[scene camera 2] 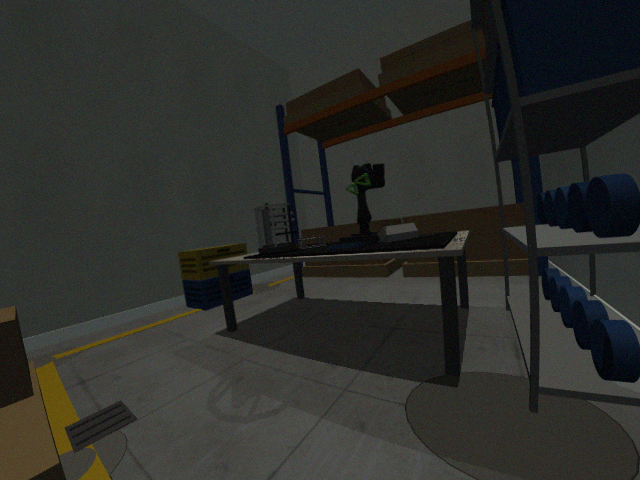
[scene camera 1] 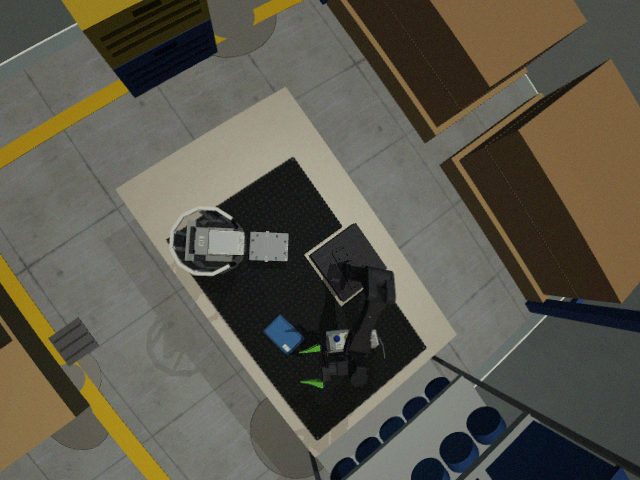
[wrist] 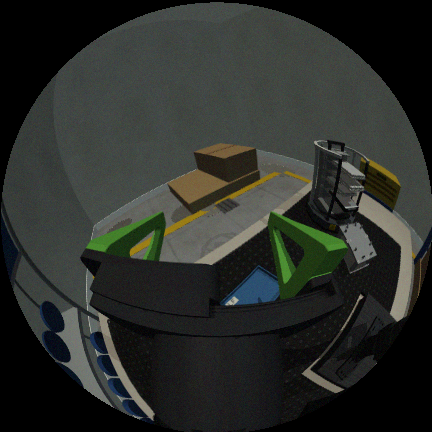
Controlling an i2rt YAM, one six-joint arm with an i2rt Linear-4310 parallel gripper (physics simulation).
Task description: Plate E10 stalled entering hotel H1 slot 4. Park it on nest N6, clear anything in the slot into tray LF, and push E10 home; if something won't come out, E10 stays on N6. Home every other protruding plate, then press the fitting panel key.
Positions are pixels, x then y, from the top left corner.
Labels:
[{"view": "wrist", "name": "round plate rack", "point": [323, 210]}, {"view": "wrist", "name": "blue square pad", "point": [259, 287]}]

